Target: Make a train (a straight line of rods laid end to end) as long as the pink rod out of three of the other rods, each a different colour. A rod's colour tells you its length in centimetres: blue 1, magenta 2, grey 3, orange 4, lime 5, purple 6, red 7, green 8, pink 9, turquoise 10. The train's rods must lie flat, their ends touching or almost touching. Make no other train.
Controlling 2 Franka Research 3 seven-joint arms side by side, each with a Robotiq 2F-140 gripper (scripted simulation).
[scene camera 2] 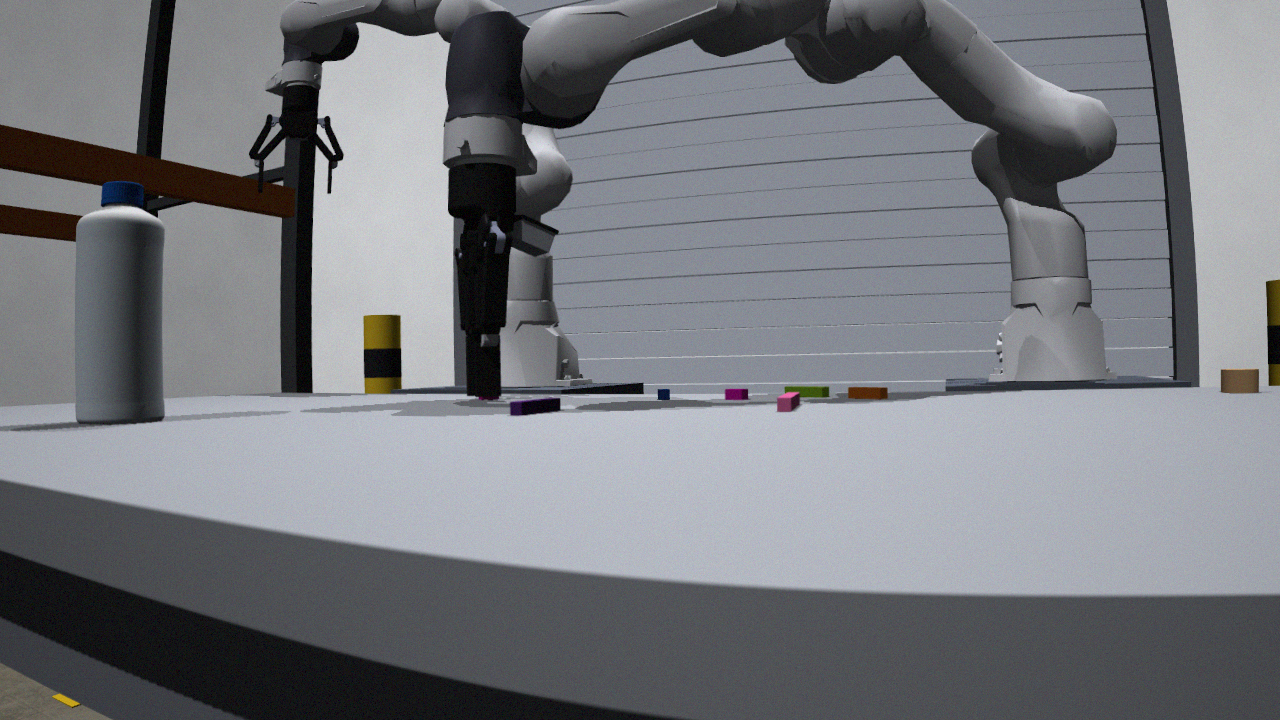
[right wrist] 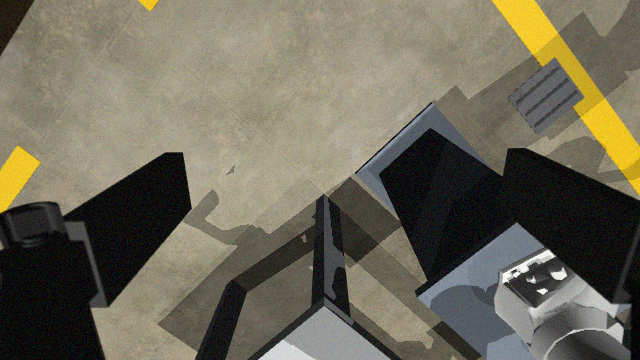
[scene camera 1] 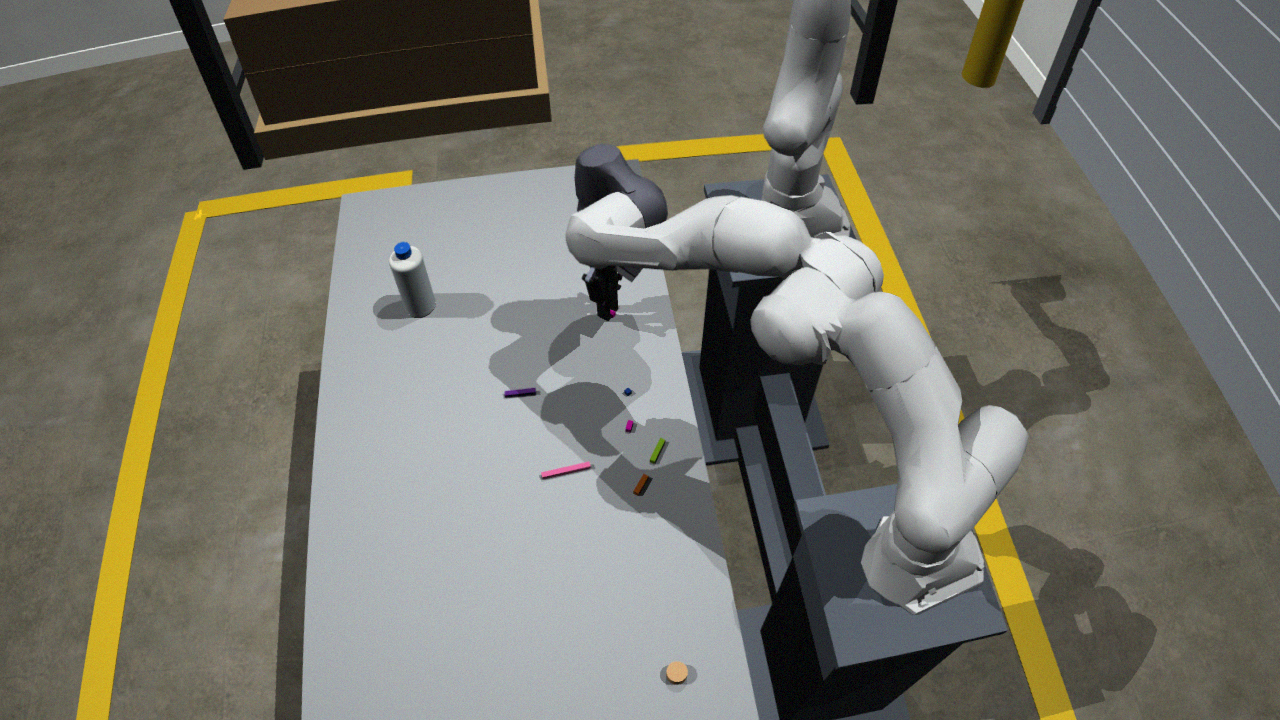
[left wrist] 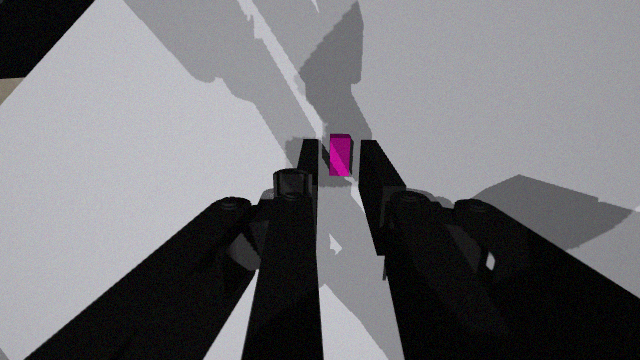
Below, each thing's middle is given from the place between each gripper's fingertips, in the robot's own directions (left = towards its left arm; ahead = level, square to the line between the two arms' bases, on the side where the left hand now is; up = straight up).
Scene:
I see my left gripper 3 cm above the magenta rod (left wrist: pixel 339 156).
Right now the magenta rod is 760 mm to the left of my right hand (scene camera 2: pixel 294 191), 430 mm ahead of it and 410 mm below it.

